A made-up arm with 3 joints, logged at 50 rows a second.
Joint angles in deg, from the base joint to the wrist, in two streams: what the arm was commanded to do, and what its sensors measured. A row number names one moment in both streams.
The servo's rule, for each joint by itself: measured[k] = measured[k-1] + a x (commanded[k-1-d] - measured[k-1]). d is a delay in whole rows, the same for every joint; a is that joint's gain. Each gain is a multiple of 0.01, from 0.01 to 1. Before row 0 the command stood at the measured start. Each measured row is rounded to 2 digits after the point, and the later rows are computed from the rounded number. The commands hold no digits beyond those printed.
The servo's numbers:
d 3
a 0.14 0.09 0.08
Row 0, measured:
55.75, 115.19, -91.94
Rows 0 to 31, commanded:
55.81, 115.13, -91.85
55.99, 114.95, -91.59
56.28, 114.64, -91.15
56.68, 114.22, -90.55
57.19, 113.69, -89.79
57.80, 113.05, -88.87
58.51, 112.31, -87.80
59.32, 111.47, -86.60
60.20, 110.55, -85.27
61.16, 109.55, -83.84
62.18, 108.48, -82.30
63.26, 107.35, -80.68
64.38, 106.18, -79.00
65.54, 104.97, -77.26
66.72, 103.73, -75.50
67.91, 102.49, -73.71
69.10, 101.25, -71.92
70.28, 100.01, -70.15
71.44, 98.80, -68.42
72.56, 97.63, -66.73
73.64, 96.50, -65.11
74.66, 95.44, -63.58
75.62, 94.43, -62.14
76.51, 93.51, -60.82
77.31, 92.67, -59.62
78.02, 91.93, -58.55
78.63, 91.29, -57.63
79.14, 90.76, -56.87
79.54, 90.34, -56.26
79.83, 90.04, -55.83
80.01, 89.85, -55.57
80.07, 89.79, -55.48
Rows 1 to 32, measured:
55.75, 115.19, -91.94
55.75, 115.19, -91.94
55.75, 115.19, -91.94
55.76, 115.18, -91.93
55.79, 115.16, -91.90
55.86, 115.11, -91.84
55.97, 115.03, -91.74
56.14, 114.91, -91.58
56.37, 114.74, -91.36
56.67, 114.52, -91.08
57.04, 114.25, -90.72
57.48, 113.92, -90.28
58.00, 113.53, -89.76
58.59, 113.08, -89.16
59.24, 112.56, -88.48
59.96, 111.99, -87.72
60.74, 111.36, -86.88
61.58, 110.67, -85.97
62.47, 109.93, -84.99
63.40, 109.15, -83.94
64.36, 108.33, -82.84
65.35, 107.47, -81.69
66.36, 106.58, -80.49
67.38, 105.67, -79.26
68.40, 104.75, -78.01
69.41, 103.82, -76.74
70.40, 102.89, -75.47
71.37, 101.97, -74.20
72.30, 101.07, -72.95
73.19, 100.19, -71.72
74.02, 99.34, -70.53
74.79, 98.53, -69.39

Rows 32 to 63, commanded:
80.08, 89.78, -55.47
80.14, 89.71, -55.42
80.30, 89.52, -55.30
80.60, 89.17, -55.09
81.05, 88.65, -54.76
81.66, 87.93, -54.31
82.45, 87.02, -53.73
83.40, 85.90, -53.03
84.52, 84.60, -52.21
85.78, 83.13, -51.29
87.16, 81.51, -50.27
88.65, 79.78, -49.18
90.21, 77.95, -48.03
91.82, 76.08, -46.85
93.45, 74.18, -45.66
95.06, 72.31, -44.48
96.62, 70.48, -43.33
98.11, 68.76, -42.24
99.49, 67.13, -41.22
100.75, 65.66, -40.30
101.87, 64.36, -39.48
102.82, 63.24, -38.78
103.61, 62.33, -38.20
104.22, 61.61, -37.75
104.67, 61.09, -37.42
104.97, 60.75, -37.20
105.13, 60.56, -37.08
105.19, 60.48, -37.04
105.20, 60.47, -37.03
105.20, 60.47, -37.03
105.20, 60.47, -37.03
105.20, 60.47, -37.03
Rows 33 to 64, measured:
75.50, 97.77, -68.31
76.13, 97.06, -67.29
76.68, 96.41, -66.35
77.16, 95.81, -65.48
77.58, 95.26, -64.68
77.96, 94.74, -63.93
78.33, 94.24, -63.22
78.71, 93.74, -62.54
79.12, 93.22, -61.88
79.59, 92.66, -61.23
80.12, 92.05, -60.57
80.74, 91.38, -59.90
81.45, 90.64, -59.21
82.25, 89.82, -58.49
83.15, 88.92, -57.75
84.14, 87.93, -56.97
85.22, 86.86, -56.16
86.37, 85.72, -55.32
87.59, 84.51, -54.45
88.85, 83.25, -53.56
90.15, 81.95, -52.65
91.46, 80.62, -51.74
92.76, 79.27, -50.82
94.04, 77.93, -49.91
95.27, 76.61, -49.02
96.44, 75.32, -48.15
97.53, 74.09, -47.32
98.53, 72.92, -46.53
99.43, 71.82, -45.78
100.23, 70.81, -45.08
100.92, 69.88, -44.44
101.52, 69.03, -43.85

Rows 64 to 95, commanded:
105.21, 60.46, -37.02
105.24, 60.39, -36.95
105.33, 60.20, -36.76
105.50, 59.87, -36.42
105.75, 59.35, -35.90
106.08, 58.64, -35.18
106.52, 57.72, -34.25
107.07, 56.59, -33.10
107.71, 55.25, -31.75
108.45, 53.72, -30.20
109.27, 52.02, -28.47
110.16, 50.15, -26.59
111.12, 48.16, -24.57
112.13, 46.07, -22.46
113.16, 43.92, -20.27
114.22, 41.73, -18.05
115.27, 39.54, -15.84
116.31, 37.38, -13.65
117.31, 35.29, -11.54
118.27, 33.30, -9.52
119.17, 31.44, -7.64
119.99, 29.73, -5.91
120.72, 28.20, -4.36
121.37, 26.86, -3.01
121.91, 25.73, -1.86
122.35, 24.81, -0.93
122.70, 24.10, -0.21
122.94, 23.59, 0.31
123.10, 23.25, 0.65
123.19, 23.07, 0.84
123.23, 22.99, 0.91
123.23, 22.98, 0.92
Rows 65 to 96, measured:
102.04, 68.26, -43.30
102.48, 67.56, -42.80
102.86, 66.92, -42.34
103.19, 66.34, -41.91
103.48, 65.80, -41.51
103.74, 65.30, -41.13
103.99, 64.81, -40.75
104.24, 64.32, -40.36
104.50, 63.81, -39.95
104.78, 63.26, -39.49
105.10, 62.66, -38.98
105.47, 61.99, -38.40
105.89, 61.25, -37.74
106.36, 60.42, -37.00
106.89, 59.50, -36.17
107.48, 58.48, -35.24
108.13, 57.36, -34.22
108.83, 56.15, -33.10
109.58, 54.85, -31.90
110.38, 53.47, -30.62
111.21, 52.02, -29.26
112.06, 50.51, -27.84
112.93, 48.96, -26.37
113.80, 47.38, -24.87
114.67, 45.79, -23.35
115.52, 44.21, -21.83
116.34, 42.65, -20.32
117.12, 41.13, -18.84
117.85, 39.66, -17.41
118.53, 38.26, -16.03
119.15, 36.94, -14.72
119.70, 35.71, -13.49

